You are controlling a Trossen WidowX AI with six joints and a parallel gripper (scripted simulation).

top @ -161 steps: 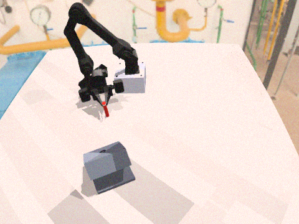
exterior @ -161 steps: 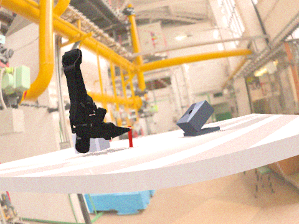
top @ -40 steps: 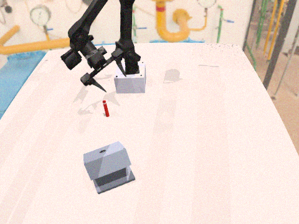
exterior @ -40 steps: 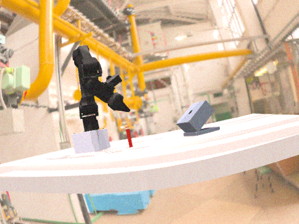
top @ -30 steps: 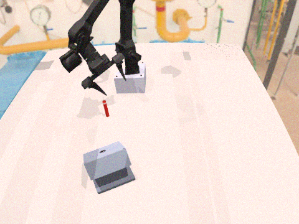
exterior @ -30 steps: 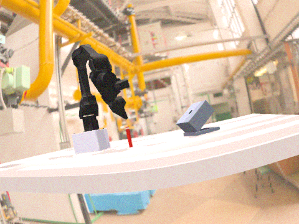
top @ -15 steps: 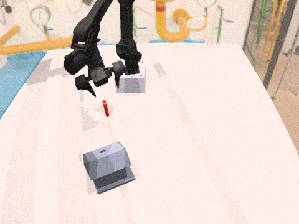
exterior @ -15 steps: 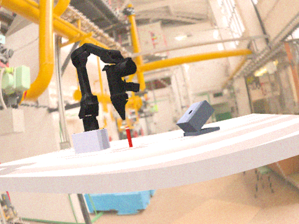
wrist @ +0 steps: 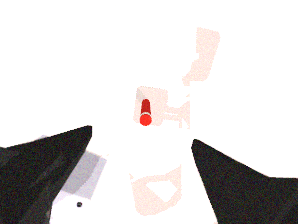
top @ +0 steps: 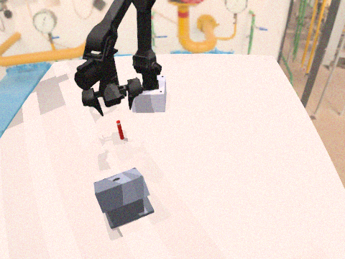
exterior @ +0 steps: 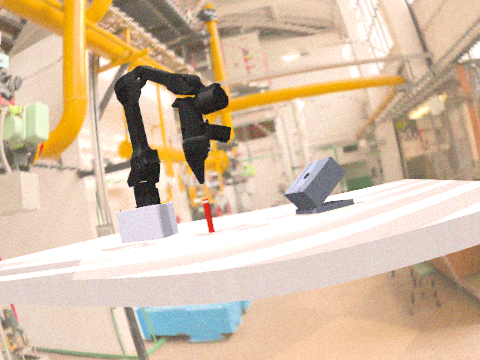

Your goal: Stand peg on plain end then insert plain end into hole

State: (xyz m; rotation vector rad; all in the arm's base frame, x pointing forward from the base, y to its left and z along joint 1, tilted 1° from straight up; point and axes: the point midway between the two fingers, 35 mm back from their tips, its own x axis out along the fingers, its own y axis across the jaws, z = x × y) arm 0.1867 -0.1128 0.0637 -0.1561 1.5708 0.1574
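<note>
Now: the red peg 6 cm below my gripper tip. Also, from my gripper tip: foot plate (28 cm ahead, 11 cm below, 2 cm to the left); grey sloped panel (26 cm ahead, 5 cm below, 2 cm to the left).
</note>
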